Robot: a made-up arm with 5 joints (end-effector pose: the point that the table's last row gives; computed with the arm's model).
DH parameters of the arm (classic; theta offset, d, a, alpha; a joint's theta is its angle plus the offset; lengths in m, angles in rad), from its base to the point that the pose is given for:
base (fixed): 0 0 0.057 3.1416
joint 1: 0 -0.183 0.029 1.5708
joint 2: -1.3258 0 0.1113 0
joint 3: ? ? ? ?
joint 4: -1.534 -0.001 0 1.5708
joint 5: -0.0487 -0.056 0 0
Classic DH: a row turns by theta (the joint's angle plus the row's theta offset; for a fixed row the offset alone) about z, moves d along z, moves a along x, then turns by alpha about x.
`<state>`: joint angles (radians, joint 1 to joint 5).
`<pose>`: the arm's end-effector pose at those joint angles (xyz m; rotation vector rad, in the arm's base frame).
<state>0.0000 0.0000 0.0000 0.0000 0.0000</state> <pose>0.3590 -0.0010 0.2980 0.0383 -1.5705 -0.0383</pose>
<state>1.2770 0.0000 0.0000 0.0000 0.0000</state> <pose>0.1435 -0.2893 0.2980 -0.9615 -1.3636 -1.0268</pose>
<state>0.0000 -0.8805 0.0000 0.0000 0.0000</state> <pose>0.1712 -0.0010 0.4667 0.0597 -2.4507 -0.0215</pose>
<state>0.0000 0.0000 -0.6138 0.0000 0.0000</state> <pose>0.3100 -0.0010 0.4384 0.0532 -2.1841 -0.0276</pose>
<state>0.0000 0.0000 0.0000 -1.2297 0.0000</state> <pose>0.3217 -0.0010 0.3507 0.0682 -2.7997 -0.0118</pose>
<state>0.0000 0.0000 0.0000 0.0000 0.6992</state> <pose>0.3590 -0.0010 0.2980 -0.5092 -1.5101 0.5093</pose>
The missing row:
joint 3: 1.289 0 0.1901 0
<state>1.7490 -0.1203 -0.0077 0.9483 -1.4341</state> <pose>0.0084 -0.2641 0.2837 0.1488 1.1117 2.8445</pose>
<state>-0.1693 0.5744 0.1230 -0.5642 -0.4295</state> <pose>0.3686 0.0522 0.1349 0.4589 -1.3675 -0.2536</pose>
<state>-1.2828 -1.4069 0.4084 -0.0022 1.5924</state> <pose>0.0733 0.0516 0.4379 -0.3815 -2.9081 0.8488</pose>
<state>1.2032 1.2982 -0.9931 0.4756 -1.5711</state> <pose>0.1866 -0.3394 0.0963 0.2291 -1.0839 -2.6234</pose>
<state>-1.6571 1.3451 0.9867 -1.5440 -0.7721</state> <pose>0.0534 0.0537 -0.0012 0.7614 -0.2623 0.7921</pose>
